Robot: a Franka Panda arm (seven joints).
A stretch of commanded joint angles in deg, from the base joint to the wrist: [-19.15, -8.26, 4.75, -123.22, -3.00, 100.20, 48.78]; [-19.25, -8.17, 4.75, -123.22, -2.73, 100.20, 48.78]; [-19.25, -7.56, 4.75, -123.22, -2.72, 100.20, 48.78]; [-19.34, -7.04, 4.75, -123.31, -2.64, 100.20, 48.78]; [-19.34, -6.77, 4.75, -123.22, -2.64, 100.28, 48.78]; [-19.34, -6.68, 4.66, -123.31, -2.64, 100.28, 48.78]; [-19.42, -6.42, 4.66, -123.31, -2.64, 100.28, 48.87]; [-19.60, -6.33, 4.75, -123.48, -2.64, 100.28, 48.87]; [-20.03, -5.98, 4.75, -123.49, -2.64, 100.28, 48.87]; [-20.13, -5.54, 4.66, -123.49, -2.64, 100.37, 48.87]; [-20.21, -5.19, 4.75, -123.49, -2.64, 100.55, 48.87]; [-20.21, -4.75, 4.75, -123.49, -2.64, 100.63, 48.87]
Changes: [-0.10, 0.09, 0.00, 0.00, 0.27, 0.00, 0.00]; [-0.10, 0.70, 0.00, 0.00, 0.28, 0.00, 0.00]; [-0.19, 1.22, 0.00, -0.09, 0.36, 0.00, 0.00]; [-0.19, 1.49, 0.00, 0.00, 0.36, 0.08, 0.00]; [-0.19, 1.58, -0.09, -0.09, 0.36, 0.08, 0.00]; [-0.27, 1.84, -0.09, -0.09, 0.36, 0.08, 0.09]; [-0.45, 1.93, 0.00, -0.26, 0.36, 0.08, 0.09]; [-0.88, 2.28, 0.00, -0.27, 0.36, 0.08, 0.09]; [-0.98, 2.72, -0.09, -0.27, 0.36, 0.17, 0.09]; [-1.06, 3.07, 0.00, -0.27, 0.36, 0.35, 0.09]; [-1.06, 3.51, 0.00, -0.27, 0.36, 0.43, 0.09]
